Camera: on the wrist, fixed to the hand. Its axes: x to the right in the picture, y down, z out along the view.
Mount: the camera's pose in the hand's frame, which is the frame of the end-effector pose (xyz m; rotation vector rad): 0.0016 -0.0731 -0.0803 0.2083 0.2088 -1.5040
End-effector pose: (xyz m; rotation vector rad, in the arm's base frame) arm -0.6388 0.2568 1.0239 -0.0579 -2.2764 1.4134
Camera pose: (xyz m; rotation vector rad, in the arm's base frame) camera -0.5935 0.2901 1.1168 1.2097 -1.2549 0.6743
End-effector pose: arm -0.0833 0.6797 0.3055 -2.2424 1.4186 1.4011
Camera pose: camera 0.0235 0.6748 0.3245 -2.2720 -0.2968 0.4384
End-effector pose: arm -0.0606 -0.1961 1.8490 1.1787 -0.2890 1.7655
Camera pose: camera -0.0487 -0.1068 1.7884 0.8684 0.7644 0.5397
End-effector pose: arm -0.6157 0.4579 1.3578 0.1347 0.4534 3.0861
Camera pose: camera -0.6239 0.5050 1.2603 -0.3622 0.5157 1.5735
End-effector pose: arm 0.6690 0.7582 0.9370 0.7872 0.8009 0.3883
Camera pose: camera 0.6106 0.7493 0.8458 0.1618 1.4074 -0.9825
